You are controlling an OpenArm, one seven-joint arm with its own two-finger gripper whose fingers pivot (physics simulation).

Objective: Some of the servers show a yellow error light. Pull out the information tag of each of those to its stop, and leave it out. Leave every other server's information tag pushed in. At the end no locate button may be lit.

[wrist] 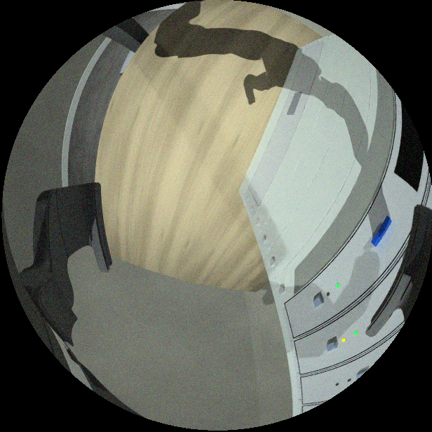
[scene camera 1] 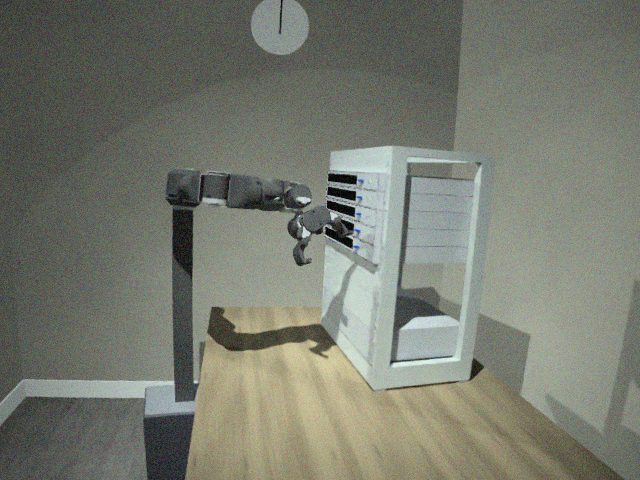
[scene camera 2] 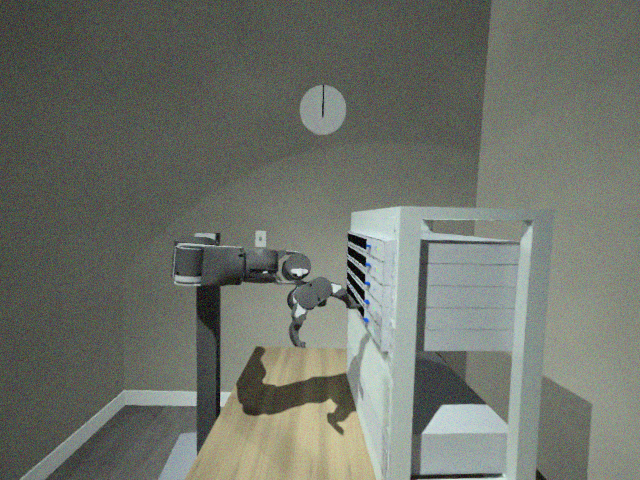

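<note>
Several servers sit stacked in the white rack (scene camera 1: 385, 320) (scene camera 2: 405, 361). The lowest server's blue tag (scene camera 1: 356, 248) (scene camera 2: 366, 320) (wrist: 381, 231) lies close to its front; its green light (wrist: 338, 285) is lit, its error light (wrist: 328, 294) dark. The server above shows a yellow light (wrist: 343, 340) and a green light (wrist: 356, 332). The third from the bottom has two dark lights (wrist: 349, 380). The visible locate buttons (wrist: 318, 299) (wrist: 332, 343) look unlit. My gripper (scene camera 1: 328, 248) (scene camera 2: 329, 326) (wrist: 219, 261) is open and empty, one finger close before the lower servers, hiding the second-lowest tag in the wrist view.
The rack stands on the wooden table (scene camera 1: 289, 413) (scene camera 2: 294, 444) (wrist: 175, 150). Its blank lower front (wrist: 320, 135) lies below the servers. A white block (scene camera 1: 429, 338) (scene camera 2: 465, 449) rests inside the rack's base. The arm's column (scene camera 1: 182, 310) (scene camera 2: 207, 361) stands left of the table.
</note>
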